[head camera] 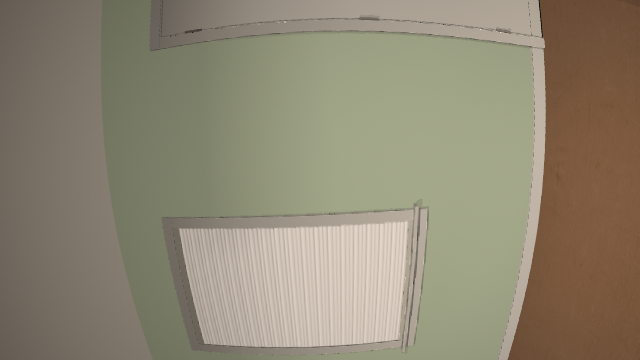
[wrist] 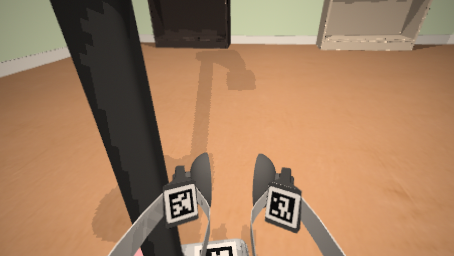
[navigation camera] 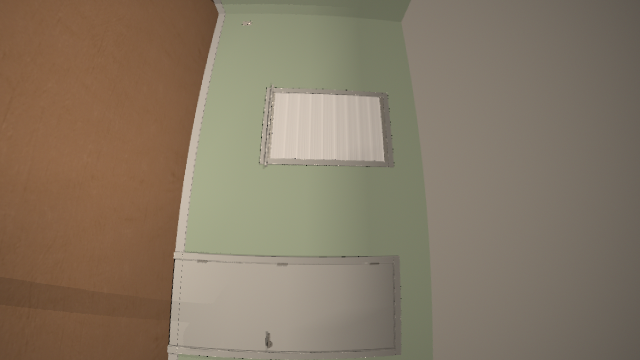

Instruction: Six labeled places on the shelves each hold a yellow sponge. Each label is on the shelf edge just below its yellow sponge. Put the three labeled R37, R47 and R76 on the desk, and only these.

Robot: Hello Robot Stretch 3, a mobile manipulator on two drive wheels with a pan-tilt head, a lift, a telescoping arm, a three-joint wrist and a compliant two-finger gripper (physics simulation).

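My gripper is open in the wrist view, its two dark fingertips apart above the brown floor, and no object shows between them. The lower part of a dark shelf unit stands at the wall at the top left of the wrist view. The lower part of a light shelf unit stands at the wall at the top right. No yellow sponge, label or desk shows in the three views.
A window with a white blind and a pale door are in the green wall. Brown floor runs along it. The dark mast crosses the wrist view's left side.
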